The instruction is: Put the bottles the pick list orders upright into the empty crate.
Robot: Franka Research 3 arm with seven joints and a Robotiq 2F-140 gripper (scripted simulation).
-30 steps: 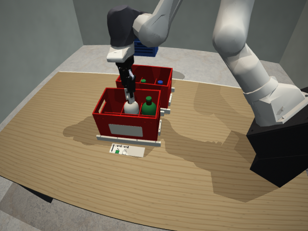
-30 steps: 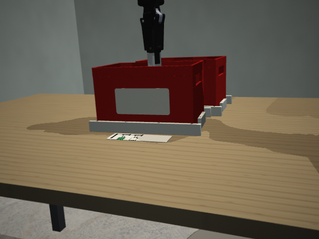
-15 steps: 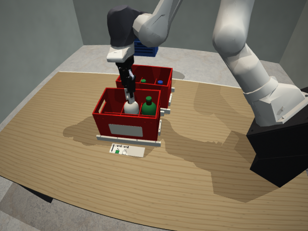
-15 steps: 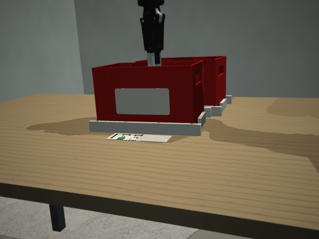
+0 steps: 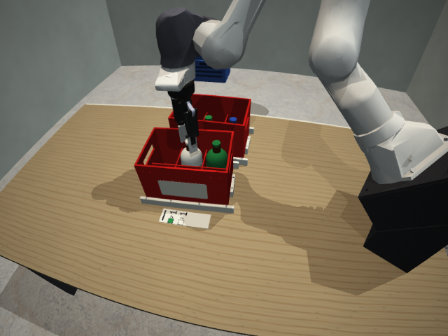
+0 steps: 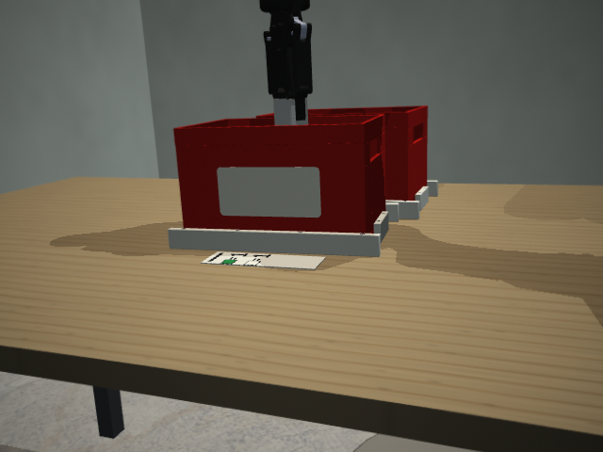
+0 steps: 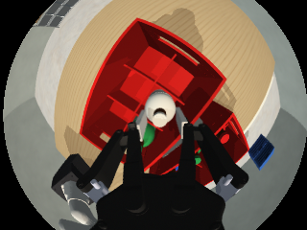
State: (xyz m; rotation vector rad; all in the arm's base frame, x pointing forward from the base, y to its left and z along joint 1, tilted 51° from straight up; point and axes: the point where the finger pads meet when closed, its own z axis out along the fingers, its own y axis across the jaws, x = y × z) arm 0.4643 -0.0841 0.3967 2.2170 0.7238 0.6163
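The white-label bottle lies 8 cm below my hand. The rest, counted from my hand: blue-capped bottle 16 cm behind, 9 cm to the right, 8 cm below; pick list 4 cm ahead, 18 cm to the left, 17 cm below; red-capped bottle 16 cm to the right, 8 cm below.
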